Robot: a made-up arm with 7 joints. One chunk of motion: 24 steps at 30 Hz.
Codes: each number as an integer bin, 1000 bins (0 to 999) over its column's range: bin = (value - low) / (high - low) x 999, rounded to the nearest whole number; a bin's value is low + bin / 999 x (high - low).
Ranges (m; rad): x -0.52..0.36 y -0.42..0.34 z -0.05..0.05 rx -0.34..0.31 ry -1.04..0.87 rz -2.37..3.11
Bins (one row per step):
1: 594 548 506 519 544 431
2: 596 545 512 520 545 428
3: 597 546 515 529 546 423
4: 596 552 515 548 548 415
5: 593 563 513 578 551 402
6: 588 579 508 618 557 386
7: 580 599 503 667 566 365
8: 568 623 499 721 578 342
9: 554 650 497 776 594 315
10: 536 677 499 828 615 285
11: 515 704 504 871 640 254
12: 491 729 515 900 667 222
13: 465 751 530 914 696 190
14: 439 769 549 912 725 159
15: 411 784 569 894 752 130
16: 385 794 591 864 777 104
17: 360 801 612 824 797 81
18: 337 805 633 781 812 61
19: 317 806 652 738 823 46
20: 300 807 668 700 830 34
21: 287 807 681 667 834 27
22: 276 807 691 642 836 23
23: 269 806 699 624 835 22
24: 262 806 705 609 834 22
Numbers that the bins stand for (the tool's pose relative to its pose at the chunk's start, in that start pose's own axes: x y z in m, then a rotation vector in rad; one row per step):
1: 0.0032 -0.0031 0.0007 -0.0023 0.0001 -0.0058
2: 0.0050 -0.0054 0.0013 -0.0017 0.0020 -0.0222
3: 0.0059 -0.0046 0.0016 0.0042 0.0039 -0.0496
4: 0.0050 -0.0001 0.0016 0.0166 0.0077 -0.0935
5: 0.0024 0.0083 0.0014 0.0361 0.0135 -0.1648
6: -0.0020 0.0205 0.0009 0.0621 0.0249 -0.2526
7: -0.0091 0.0357 0.0004 0.0940 0.0421 -0.3678
8: -0.0197 0.0540 -0.0001 0.1291 0.0651 -0.4940
9: -0.0320 0.0745 -0.0003 0.1649 0.0957 -0.6421
10: -0.0478 0.0950 -0.0001 0.1987 0.1358 -0.8066
11: -0.0663 0.1156 0.0005 0.2267 0.1836 -0.9767
12: -0.0875 0.1346 0.0016 0.2456 0.2352 -1.1522
13: -0.1104 0.1513 0.0031 0.2547 0.2907 -1.3278
14: -0.1333 0.1650 0.0050 0.2534 0.3461 -1.4978
15: -0.1580 0.1764 0.0070 0.2417 0.3978 -1.6569
16: -0.1809 0.1840 0.0092 0.2222 0.4456 -1.7995
17: -0.2029 0.1894 0.0113 0.1961 0.4838 -1.9257
18: -0.2231 0.1924 0.0134 0.1682 0.5125 -2.0354
19: -0.2408 0.1932 0.0153 0.1402 0.5335 -2.1177
20: -0.2557 0.1939 0.0169 0.1155 0.5469 -2.1835
21: -0.2672 0.1939 0.0182 0.0940 0.5545 -2.2219
22: -0.2769 0.1939 0.0192 0.0777 0.5584 -2.2438
23: -0.2830 0.1932 0.0200 0.0660 0.5564 -2.2493
24: -0.2892 0.1932 0.0206 0.0562 0.5545 -2.2493

